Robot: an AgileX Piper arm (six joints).
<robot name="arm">
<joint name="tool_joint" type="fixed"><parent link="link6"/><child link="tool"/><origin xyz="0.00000 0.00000 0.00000" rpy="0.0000 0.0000 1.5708"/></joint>
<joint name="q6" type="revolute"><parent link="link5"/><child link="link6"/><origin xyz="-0.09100 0.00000 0.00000" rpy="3.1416 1.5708 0.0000"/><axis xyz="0 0 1"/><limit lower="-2.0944" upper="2.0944"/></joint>
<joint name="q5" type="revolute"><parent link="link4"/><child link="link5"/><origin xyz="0.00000 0.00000 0.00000" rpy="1.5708 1.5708 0.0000"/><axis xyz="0 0 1"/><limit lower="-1.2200" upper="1.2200"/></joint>
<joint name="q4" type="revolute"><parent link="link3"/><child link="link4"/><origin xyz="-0.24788 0.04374 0.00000" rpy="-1.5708 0.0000 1.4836"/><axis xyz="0 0 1"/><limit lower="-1.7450" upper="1.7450"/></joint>
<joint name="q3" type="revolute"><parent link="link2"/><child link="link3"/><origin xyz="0.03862 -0.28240 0.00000" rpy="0.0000 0.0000 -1.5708"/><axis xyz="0 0 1"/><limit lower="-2.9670" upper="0.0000"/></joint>
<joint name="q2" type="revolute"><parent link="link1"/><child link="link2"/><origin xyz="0.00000 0.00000 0.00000" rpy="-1.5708 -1.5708 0.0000"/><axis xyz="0 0 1"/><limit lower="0.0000" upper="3.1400"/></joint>
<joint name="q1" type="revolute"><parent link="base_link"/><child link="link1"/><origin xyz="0.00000 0.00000 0.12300" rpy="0.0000 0.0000 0.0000"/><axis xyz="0 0 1"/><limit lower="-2.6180" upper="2.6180"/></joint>
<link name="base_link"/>
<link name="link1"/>
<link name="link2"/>
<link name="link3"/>
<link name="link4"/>
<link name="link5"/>
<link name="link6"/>
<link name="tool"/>
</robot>
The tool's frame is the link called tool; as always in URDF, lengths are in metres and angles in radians.
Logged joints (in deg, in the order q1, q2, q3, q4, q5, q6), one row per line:
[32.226, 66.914, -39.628, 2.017, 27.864, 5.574]
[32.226, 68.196, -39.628, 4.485, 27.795, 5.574]
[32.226, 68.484, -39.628, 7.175, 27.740, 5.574]
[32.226, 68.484, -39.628, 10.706, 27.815, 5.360]
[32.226, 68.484, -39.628, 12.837, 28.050, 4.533]
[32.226, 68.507, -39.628, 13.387, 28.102, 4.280]
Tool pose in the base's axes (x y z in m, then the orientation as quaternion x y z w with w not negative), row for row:
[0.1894, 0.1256, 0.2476, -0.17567, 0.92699, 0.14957, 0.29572]
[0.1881, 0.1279, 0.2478, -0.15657, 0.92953, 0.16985, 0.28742]
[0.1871, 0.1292, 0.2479, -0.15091, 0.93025, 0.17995, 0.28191]
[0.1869, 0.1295, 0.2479, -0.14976, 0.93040, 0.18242, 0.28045]
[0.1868, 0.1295, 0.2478, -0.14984, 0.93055, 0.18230, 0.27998]
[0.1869, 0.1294, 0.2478, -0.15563, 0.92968, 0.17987, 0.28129]
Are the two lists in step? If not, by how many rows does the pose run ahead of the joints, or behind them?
The pose runs 2 rows ahead of the joints: the pose in row i belongs to the joints in row i + 2.
